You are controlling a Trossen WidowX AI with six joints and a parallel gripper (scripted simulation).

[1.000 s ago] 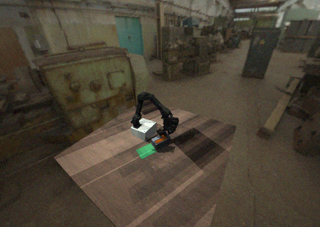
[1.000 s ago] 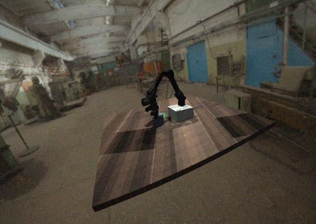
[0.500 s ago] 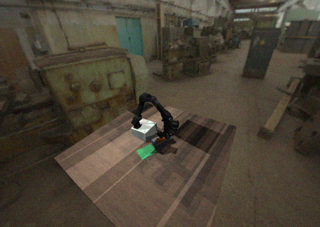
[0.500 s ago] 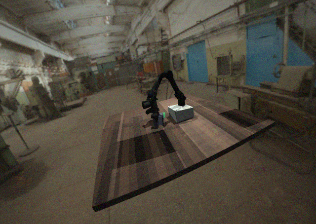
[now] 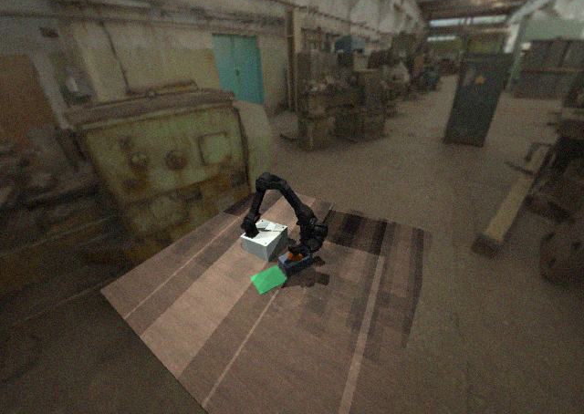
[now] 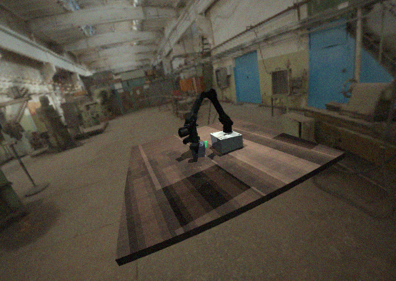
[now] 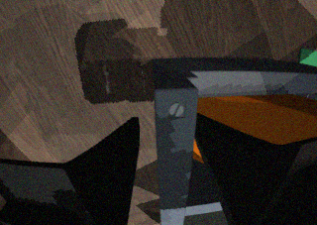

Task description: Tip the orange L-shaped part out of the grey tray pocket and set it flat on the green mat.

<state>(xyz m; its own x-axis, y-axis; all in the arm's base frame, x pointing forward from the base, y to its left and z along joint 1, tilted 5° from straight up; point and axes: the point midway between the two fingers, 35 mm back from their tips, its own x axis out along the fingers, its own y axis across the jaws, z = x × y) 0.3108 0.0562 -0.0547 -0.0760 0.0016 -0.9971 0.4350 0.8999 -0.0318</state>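
The orange L-shaped part is 30 mm behind my gripper tip, 50 mm to the right of it and 10 mm above it. Also, from my gripper tip: green mat (100 mm behind, 200 mm to the right, 50 mm below).
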